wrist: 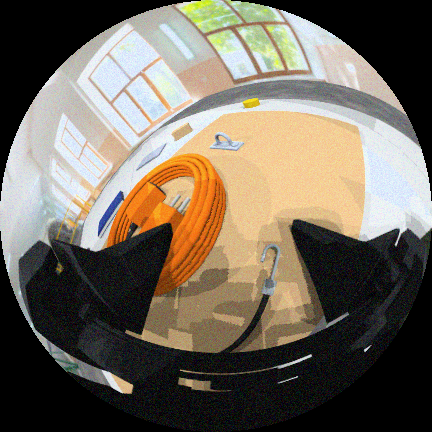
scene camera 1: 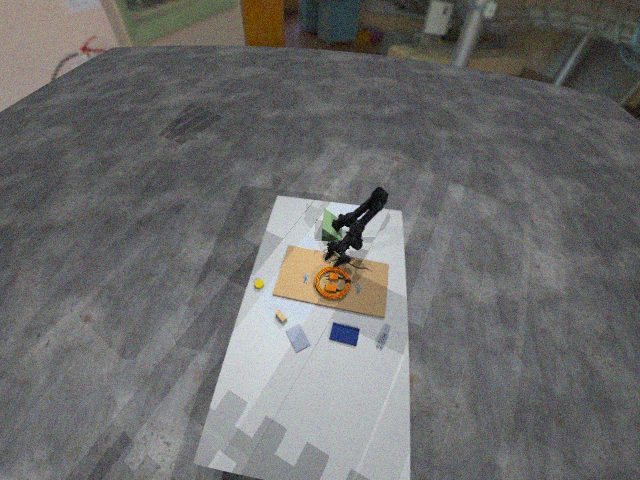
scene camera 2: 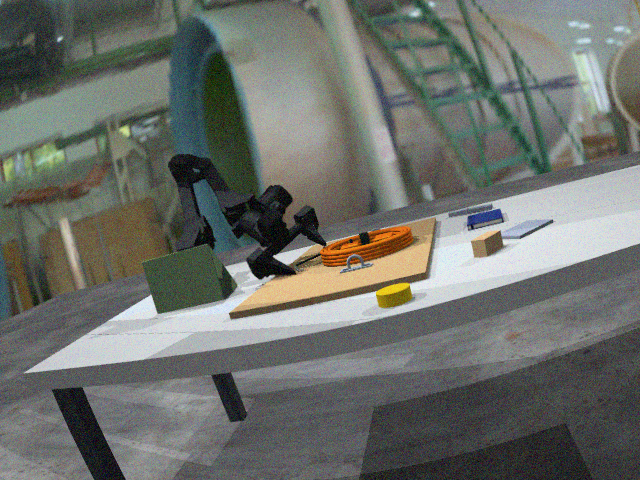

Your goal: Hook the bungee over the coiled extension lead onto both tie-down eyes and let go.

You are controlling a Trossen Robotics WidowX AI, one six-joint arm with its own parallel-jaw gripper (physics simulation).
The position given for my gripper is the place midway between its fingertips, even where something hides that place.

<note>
In view: my gripper point(scene camera 2: 310, 258) and an orange coiled extension lead point(scene camera 2: 369, 245).
The orange coiled extension lead is seen too in the wrist view point(wrist: 194, 234). My gripper is seen too in the wrist view point(wrist: 233, 227).
</note>
